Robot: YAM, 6 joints.
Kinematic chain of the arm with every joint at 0, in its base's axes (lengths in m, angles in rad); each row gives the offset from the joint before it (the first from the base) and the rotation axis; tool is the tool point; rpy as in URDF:
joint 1: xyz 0 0 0.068 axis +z
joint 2: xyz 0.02 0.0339 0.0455 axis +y
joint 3: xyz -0.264 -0.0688 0 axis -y
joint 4: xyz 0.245 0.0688 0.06 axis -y
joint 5: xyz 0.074 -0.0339 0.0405 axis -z
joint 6: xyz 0.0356 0 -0.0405 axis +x
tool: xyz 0 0 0 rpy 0 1.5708 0
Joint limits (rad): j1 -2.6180..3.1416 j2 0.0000..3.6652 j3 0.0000..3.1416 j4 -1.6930..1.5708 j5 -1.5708..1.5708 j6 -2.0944..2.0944
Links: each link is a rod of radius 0.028 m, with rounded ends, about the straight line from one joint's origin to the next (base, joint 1, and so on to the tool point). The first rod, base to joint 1, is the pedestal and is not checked.
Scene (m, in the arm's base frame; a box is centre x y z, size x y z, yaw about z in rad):
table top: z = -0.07
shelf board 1: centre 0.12 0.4 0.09 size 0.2 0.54 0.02 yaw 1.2
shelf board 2: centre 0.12 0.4 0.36 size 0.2 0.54 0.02 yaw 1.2
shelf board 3: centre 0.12 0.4 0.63 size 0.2 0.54 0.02 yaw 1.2
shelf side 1: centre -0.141 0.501 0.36 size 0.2 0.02 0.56 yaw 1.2
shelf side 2: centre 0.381 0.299 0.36 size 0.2 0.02 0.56 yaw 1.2
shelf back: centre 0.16 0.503 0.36 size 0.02 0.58 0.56 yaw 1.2
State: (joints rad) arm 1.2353 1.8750 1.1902 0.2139 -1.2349 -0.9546
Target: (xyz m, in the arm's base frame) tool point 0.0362 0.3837 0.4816
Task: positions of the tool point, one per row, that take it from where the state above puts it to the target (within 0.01 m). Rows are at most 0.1 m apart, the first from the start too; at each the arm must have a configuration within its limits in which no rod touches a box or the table.
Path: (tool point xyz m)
1: 0.0756 0.3300 0.2344
2: 0.0510 0.2665 0.2343
3: 0.0286 0.2056 0.2180
4: 0.0191 0.2399 0.3029
5: 0.0010 0.2515 0.3930
6: -0.0203 0.2384 0.4816
7: 0.0034 0.3114 0.4908
8: 0.0362 0.3837 0.4816

